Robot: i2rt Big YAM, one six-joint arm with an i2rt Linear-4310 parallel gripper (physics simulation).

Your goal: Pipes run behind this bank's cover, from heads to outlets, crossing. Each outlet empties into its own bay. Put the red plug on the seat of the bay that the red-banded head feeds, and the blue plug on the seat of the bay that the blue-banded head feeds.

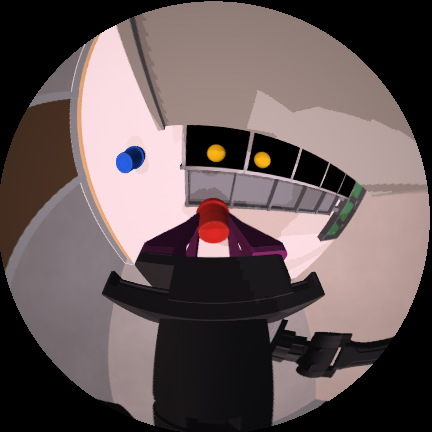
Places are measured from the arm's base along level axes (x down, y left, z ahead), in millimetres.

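Where they show: gripper, fingertip midpoint: (213, 217); arm's base at its link origin: (271, 342).
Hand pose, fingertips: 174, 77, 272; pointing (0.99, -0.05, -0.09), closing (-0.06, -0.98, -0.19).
Observation:
Things, the pixels of their centre, and the offset from my fingertips, as dx, dy, dz. "spot": a spot on its surface instead. Level surfaces: height alone.
- red plug at the middle of its body: (212, 220) +1, +1, -4
- blue plug at the middle of its body: (129, 158) +72, +105, +80
- large cover at a spot on its surface: (210, 75) spot: -37, -18, +111
- grey strip at a spot on its surface: (343, 212) spot: +89, -444, -165
- table at its surface level: dx +91
The red plug (213, 225) is held between the purple fingers of my gripper (213, 217), which is shut on it. It appears in front of the near edge of the row of grey bays, near the left end. The blue plug (131, 159) is on the pale table, left of the bays. The grey bays (252, 190) run to the right in a row, split by thin dividers, below black compartments. Two yellow balls (216, 153) (262, 160) show in the two leftmost black compartments. The large cover (210, 75) rises behind. The pipes, coloured bands and seats cannot be made out.
A green and grey strip (343, 212) stands at the right end of the bays. The edge of the table (79, 125) curves along the left. A black jointed part (320, 354) shows at the lower right.

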